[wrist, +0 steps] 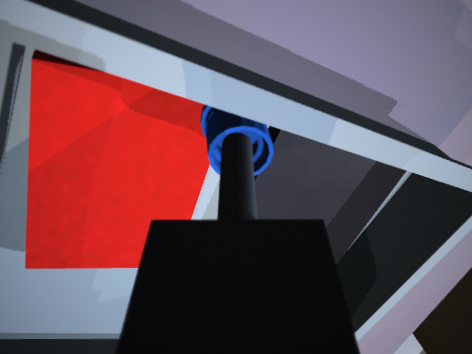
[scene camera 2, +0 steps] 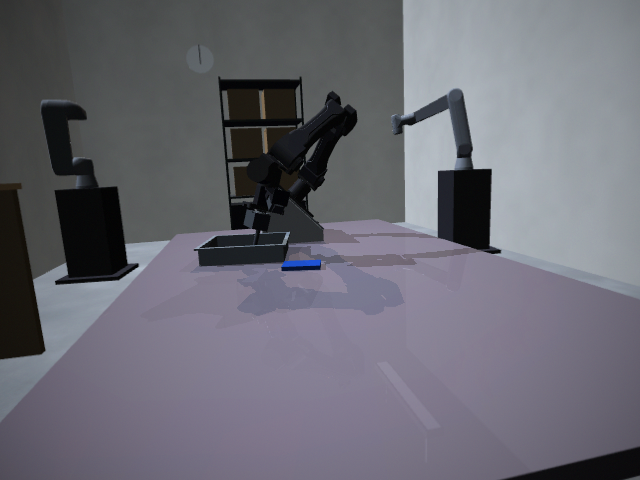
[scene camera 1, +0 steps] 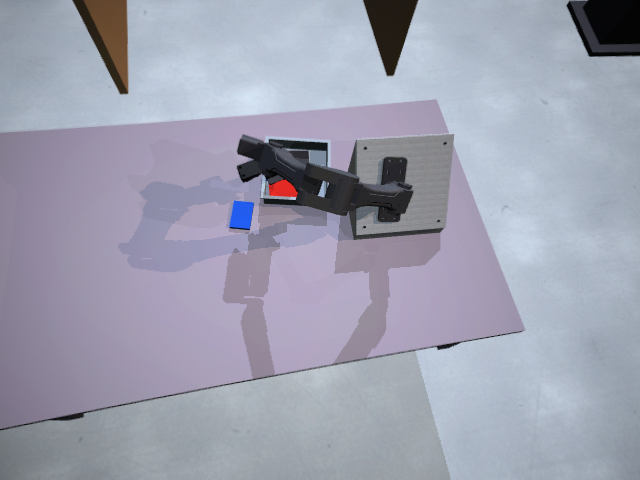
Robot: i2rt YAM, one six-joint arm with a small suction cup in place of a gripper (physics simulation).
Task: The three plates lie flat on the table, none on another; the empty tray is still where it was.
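Seen in the pictures: hand, tool point: [wrist: 236, 118] [scene camera 2: 252, 256]; arm's base, link origin: [scene camera 2: 291, 199].
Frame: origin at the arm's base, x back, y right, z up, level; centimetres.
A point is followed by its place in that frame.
The blue plate [scene camera 1: 241, 214] {x -46.5, y -0.1, z -13.2 cm} [scene camera 2: 301, 265] {x -48.9, y 0.1, z -13.1 cm} lies flat on the table beside the tray [scene camera 1: 297, 138] {x -27.1, y 26.9, z -9.1 cm} [scene camera 2: 242, 256] {x -38.3, y 15.4, z -12.0 cm} [wrist: 150, 65] {x -39.3, y 7.9, z -9.2 cm}. The red plate [scene camera 1: 282, 189] {x -33.0, y 8.8, z -12.8 cm} [wrist: 100, 165] {x -33.1, y 7.7, z -12.8 cm} is inside the tray, along one wall. A dark grey plate [scene camera 1: 298, 154] {x -26.8, y 22.9, z -12.8 cm} [wrist: 310, 195] {x -33.0, y 19.1, z -12.9 cm} is also inside the tray, next to the red one. My suction cup [scene camera 2: 256, 240] [wrist: 231, 121] reaches down into the tray at the red plate's edge near the wall and looks to be on that plate. Its rim is partly hidden behind the tray wall; in scene camera 1 the arm hides it.
The arm's sloped grey base [scene camera 1: 423, 180] {x 9.9, y 2.2, z 1.6 cm} stands beside the tray. The arm spans above the tray in scene camera 1. A shelf unit [scene camera 2: 262, 122] and two other arms on black pedestals [scene camera 2: 90, 232] [scene camera 2: 465, 206] stand beyond the table [scene camera 2: 310, 387] {x -103.5, y 2.5, z -14.2 cm}.
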